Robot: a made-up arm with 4 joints.
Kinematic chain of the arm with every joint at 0, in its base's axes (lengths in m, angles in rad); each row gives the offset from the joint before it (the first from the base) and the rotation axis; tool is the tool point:
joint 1: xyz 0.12 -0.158 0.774 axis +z
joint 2: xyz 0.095 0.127 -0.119 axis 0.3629 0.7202 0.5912
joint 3: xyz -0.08 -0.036 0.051 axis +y
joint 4: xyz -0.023 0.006 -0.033 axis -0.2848 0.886 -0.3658
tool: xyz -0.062 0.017 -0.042
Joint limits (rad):
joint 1: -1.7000..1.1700
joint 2: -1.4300..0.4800
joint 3: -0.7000..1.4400
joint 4: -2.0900..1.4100
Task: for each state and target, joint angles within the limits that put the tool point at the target. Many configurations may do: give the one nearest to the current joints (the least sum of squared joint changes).
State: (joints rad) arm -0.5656 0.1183 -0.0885 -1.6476
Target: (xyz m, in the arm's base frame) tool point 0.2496 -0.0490 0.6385
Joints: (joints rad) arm -0.3354 -0.5942 -0.6377 -2.0900
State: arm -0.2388 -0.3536 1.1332 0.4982
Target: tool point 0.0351 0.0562 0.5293
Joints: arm 0.2792 -1.2449 0.7067 0.1508
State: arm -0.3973 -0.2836 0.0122 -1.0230
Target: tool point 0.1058 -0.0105 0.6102
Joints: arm -0.3842 -0.1963 0.4639 -0.8385
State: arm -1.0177 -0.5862 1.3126 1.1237
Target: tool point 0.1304 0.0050 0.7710
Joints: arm -0.3363 -0.2114 1.4185 0.8666
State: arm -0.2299 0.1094 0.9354 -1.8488
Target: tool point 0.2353 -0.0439 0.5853
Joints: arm -0.8170 -0.4739 0.6118 -1.9426
